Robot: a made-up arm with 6 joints. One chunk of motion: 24 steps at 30 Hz.
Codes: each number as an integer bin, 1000 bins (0 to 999) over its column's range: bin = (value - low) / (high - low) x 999, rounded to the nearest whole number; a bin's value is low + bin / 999 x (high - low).
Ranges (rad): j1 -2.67..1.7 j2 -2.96..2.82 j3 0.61..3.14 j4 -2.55..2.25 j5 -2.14..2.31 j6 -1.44..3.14
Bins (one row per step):
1: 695 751 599 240 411 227
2: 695 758 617 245 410 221
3: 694 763 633 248 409 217
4: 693 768 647 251 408 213
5: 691 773 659 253 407 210
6: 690 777 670 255 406 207
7: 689 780 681 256 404 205
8: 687 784 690 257 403 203
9: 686 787 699 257 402 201
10: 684 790 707 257 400 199
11: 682 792 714 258 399 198
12: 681 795 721 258 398 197
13: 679 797 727 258 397 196
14: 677 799 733 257 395 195
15: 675 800 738 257 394 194
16: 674 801 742 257 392 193
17: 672 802 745 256 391 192
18: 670 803 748 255 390 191
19: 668 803 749 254 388 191
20: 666 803 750 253 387 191
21: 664 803 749 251 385 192
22: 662 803 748 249 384 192
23: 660 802 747 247 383 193
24: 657 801 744 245 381 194
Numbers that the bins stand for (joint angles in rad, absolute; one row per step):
1: 0.3702 1.3851 2.1270 -1.3968 -0.3092 -0.3993
2: 0.3702 1.4256 2.1726 -1.3728 -0.3137 -0.4268
3: 0.3658 1.4546 2.2131 -1.3584 -0.3181 -0.4451
4: 0.3614 1.4835 2.2485 -1.3440 -0.3226 -0.4635
5: 0.3527 1.5124 2.2789 -1.3344 -0.3270 -0.4772
6: 0.3483 1.5356 2.3068 -1.3248 -0.3315 -0.4910
7: 0.3439 1.5529 2.3347 -1.3200 -0.3404 -0.5002
8: 0.3352 1.5761 2.3574 -1.3152 -0.3449 -0.5093
9: 0.3308 1.5934 2.3802 -1.3152 -0.3493 -0.5185
10: 0.3221 1.6108 2.4005 -1.3152 -0.3582 -0.5277
11: 0.3133 1.6223 2.4182 -1.3104 -0.3627 -0.5323
12: 0.3089 1.6397 2.4360 -1.3104 -0.3671 -0.5368
13: 0.3002 1.6513 2.4512 -1.3104 -0.3716 -0.5414
14: 0.2915 1.6628 2.4663 -1.3152 -0.3805 -0.5460
15: 0.2827 1.6686 2.4790 -1.3152 -0.3849 -0.5506
16: 0.2783 1.6744 2.4891 -1.3152 -0.3939 -0.5552
17: 0.2696 1.6802 2.4967 -1.3200 -0.3983 -0.5598
18: 0.2608 1.6860 2.5043 -1.3248 -0.4028 -0.5643
19: 0.2521 1.6860 2.5069 -1.3296 -0.4117 -0.5643
20: 0.2433 1.6860 2.5094 -1.3344 -0.4161 -0.5643
21: 0.2346 1.6860 2.5069 -1.3440 -0.4250 -0.5598
22: 0.2258 1.6860 2.5043 -1.3536 -0.4295 -0.5598
23: 0.2171 1.6802 2.5018 -1.3632 -0.4339 -0.5552
24: 0.2040 1.6744 2.4942 -1.3728 -0.4429 -0.5506

